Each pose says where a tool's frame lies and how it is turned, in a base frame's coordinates. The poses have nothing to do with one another.
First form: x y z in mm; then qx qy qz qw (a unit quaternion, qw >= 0).
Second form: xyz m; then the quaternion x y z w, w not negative. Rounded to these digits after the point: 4 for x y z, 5 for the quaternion.
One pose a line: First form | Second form
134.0 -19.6 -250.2 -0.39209 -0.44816 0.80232 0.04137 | 0.1340 -0.0196 -0.2502 -0.39209 -0.44816 0.80232 0.04137
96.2 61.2 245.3 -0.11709 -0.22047 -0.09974 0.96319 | 0.0962 0.0612 0.2453 -0.11709 -0.22047 -0.09974 0.96319
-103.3 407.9 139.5 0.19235 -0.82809 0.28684 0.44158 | -0.1033 0.4079 0.1395 0.19235 -0.82809 0.28684 0.44158
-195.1 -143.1 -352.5 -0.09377 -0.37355 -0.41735 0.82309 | -0.1951 -0.1431 -0.3525 -0.09377 -0.37355 -0.41735 0.82309
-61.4 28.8 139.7 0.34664 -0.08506 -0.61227 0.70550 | -0.0614 0.0288 0.1397 0.34664 -0.08506 -0.61227 0.70550
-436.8 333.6 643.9 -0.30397 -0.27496 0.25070 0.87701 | -0.4368 0.3336 0.6439 -0.30397 -0.27496 0.25070 0.87701
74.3 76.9 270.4 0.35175 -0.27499 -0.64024 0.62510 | 0.0743 0.0769 0.2704 0.35175 -0.27499 -0.64024 0.62510
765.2 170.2 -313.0 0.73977 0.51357 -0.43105 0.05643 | 0.7652 0.1702 -0.3130 0.73977 0.51357 -0.43105 0.05643
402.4 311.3 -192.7 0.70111 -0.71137 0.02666 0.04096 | 0.4024 0.3113 -0.1927 0.70111 -0.71137 0.02666 0.04096
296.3 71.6 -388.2 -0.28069 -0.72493 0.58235 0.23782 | 0.2963 0.0716 -0.3882 -0.28069 -0.72493 0.58235 0.23782
